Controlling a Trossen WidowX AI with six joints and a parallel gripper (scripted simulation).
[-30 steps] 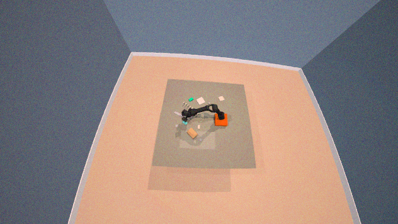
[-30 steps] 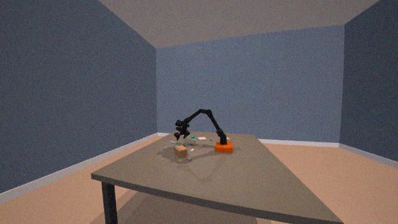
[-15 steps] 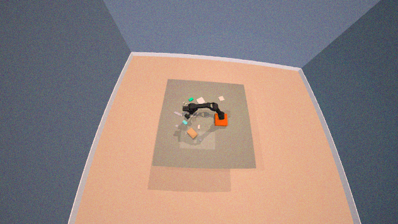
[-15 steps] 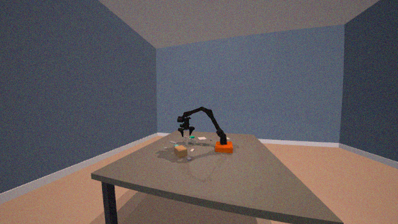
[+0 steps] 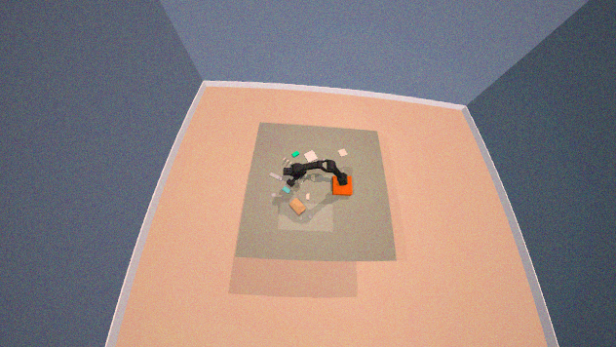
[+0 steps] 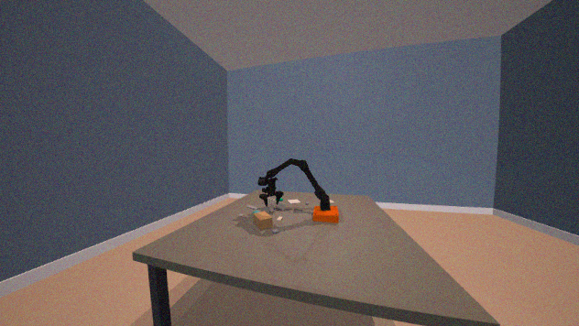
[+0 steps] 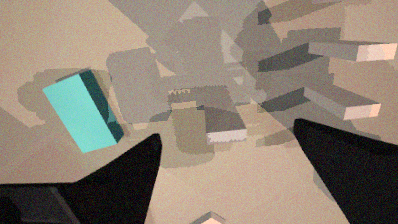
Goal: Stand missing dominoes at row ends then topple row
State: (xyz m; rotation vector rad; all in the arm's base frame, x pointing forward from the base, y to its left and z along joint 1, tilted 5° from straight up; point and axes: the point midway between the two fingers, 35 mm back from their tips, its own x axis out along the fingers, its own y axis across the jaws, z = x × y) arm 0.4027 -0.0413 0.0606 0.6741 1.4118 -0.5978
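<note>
Right now the teal block is 9 cm ahead of my gripper tip, 7 cm to the left of it and 4 cm below it. From my gripper tip the other things lie so: tan box: 23 cm to the left, 1 cm below; then green block: 28 cm to the right, 4 cm below; then pale flat bar: 19 cm ahead, 6 cm to the right, 4 cm below.
</note>
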